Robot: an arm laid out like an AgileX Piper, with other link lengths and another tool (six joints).
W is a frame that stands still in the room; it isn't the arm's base.
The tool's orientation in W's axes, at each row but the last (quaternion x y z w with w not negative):
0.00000 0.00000 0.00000 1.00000
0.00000 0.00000 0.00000 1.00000
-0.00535 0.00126 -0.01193 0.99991
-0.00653 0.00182 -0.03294 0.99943
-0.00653 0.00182 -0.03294 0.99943
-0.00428 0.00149 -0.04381 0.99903
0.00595 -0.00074 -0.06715 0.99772
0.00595 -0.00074 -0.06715 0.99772
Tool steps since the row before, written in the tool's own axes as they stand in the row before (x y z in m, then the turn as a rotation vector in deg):
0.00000 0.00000 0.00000 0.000 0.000 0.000
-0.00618 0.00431 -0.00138 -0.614 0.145 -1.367
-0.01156 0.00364 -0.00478 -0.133 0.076 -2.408
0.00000 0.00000 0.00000 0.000 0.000 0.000
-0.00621 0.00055 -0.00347 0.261 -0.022 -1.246
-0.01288 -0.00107 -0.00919 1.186 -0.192 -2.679
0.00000 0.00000 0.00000 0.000 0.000 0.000
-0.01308 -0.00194 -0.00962 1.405 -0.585 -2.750
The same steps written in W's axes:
0.00000 0.00000 0.00000 0.000 0.000 0.000
-0.00618 0.00431 -0.00138 -0.614 0.145 -1.367
-0.01148 0.00386 -0.00479 -0.138 0.053 -2.408
0.00000 0.00000 0.00000 0.000 0.000 0.000
-0.00617 0.00091 -0.00346 0.254 -0.055 -1.246
-0.01295 -0.00002 -0.00915 1.156 -0.318 -2.680
0.00000 0.00000 0.00000 0.000 0.000 0.000
-0.01320 -0.00006 -0.00965 1.320 -0.736 -2.756

